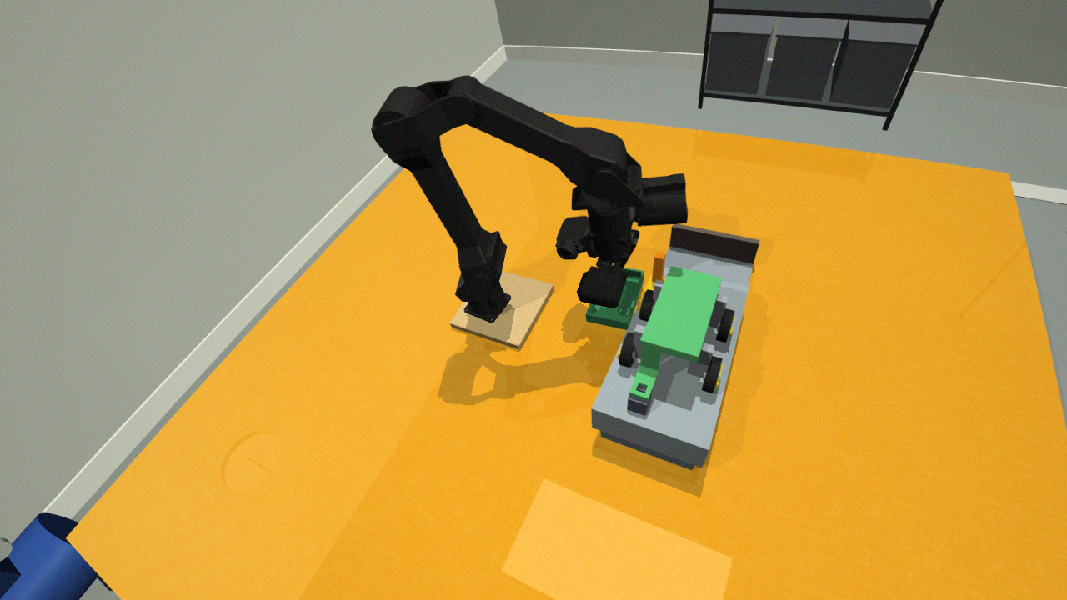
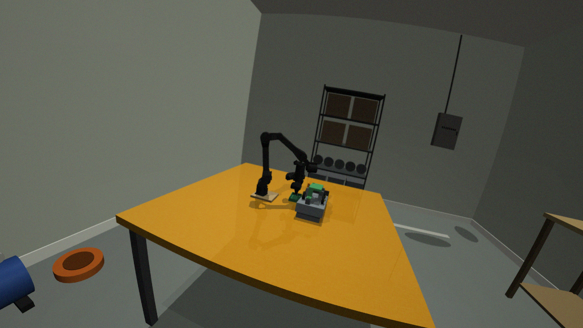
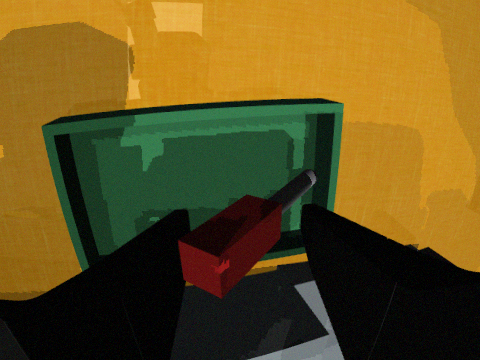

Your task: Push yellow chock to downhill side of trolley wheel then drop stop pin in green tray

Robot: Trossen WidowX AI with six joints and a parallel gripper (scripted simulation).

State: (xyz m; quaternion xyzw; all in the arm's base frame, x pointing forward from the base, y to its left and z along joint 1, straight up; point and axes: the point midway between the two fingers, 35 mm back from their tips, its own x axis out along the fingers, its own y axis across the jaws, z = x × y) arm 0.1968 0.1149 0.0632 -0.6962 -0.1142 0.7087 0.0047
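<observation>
The red-headed stop pin is 10 mm to the left of my gripper tip. From my gripper tip the other things lie so: yellow chock 70 mm ahead, 20 mm to the right, 40 mm above; then grey ramp 140 mm ahead, 100 mm to the right; then green tray 10 mm to the right, 50 mm below.
</observation>
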